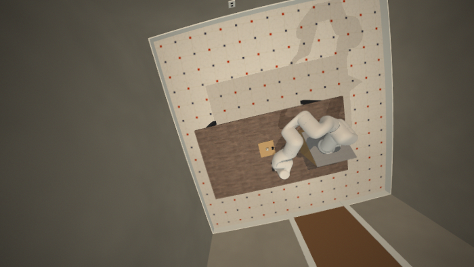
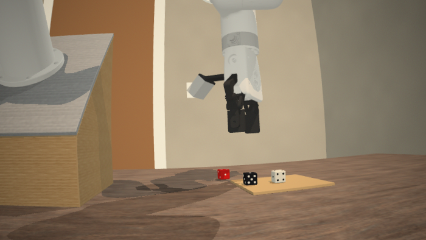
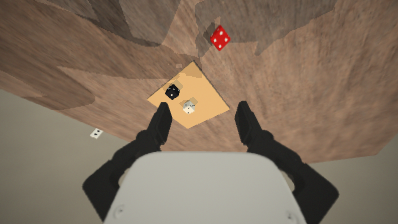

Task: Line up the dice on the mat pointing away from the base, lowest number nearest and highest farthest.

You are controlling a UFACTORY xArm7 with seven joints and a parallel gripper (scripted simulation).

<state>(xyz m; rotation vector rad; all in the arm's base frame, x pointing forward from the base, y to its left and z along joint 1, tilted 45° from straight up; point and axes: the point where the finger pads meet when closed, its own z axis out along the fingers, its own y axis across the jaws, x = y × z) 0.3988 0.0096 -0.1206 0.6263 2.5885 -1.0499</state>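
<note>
Now: hand 4 cm past the red die, 5 cm to the right of it and 9 cm above it. From my hand the other things lie so: tan mat (4 cm ahead, 6 cm to the right, 10 cm below).
</note>
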